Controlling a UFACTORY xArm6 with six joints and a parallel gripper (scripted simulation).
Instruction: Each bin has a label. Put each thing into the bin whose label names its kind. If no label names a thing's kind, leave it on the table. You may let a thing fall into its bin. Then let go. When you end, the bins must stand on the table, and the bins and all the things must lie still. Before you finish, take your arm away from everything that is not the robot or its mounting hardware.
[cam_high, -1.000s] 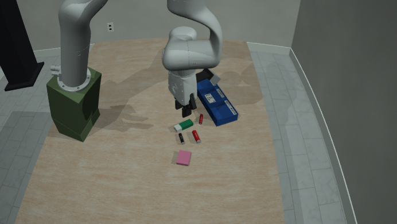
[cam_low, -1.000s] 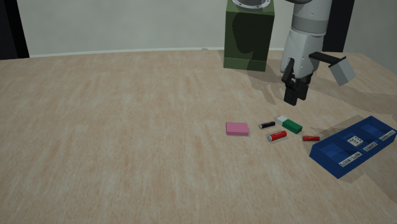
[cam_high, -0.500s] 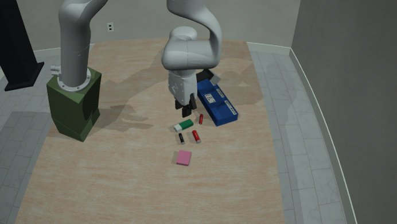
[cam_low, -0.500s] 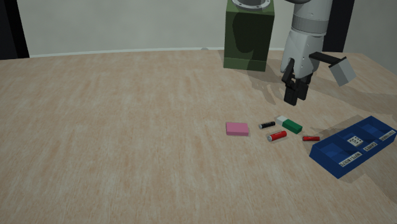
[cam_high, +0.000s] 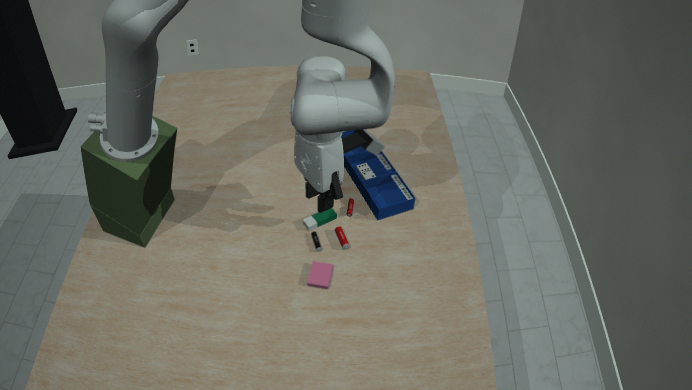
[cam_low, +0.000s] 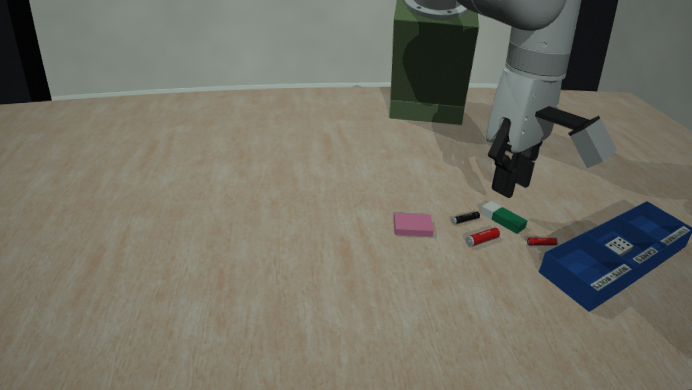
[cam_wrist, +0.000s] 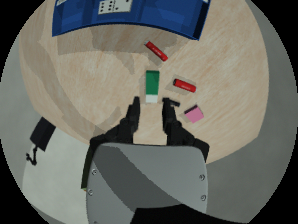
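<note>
Right now my hand is 10 mm past the green-and-white eraser and 70 mm above it. From my hand the other things lie so: thick red battery 40 mm ahead, 50 mm to the right, 70 mm below; thin red battery 70 mm ahead, 20 mm to the left, 70 mm below; black battery 10 mm behind, 60 mm to the right, 70 mm below.
</note>
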